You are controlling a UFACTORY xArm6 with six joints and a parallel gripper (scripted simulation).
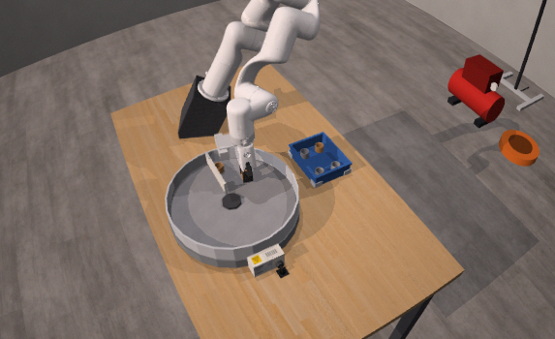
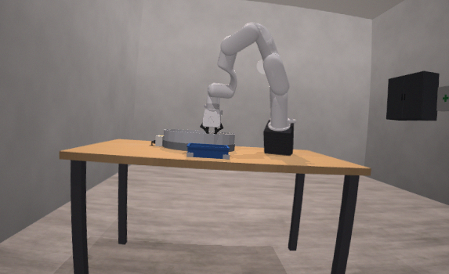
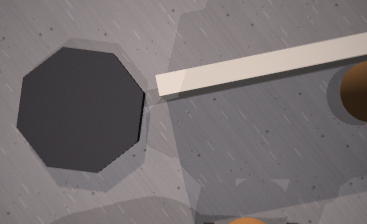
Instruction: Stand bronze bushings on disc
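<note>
Right now the blue crate is 27 cm to the left of my hand, 6 cm below it and 1 cm behind it. From my hand the other things lie so: grey turntable disc: 8 cm to the right, 8 cm ahead, 3 cm below.
</note>
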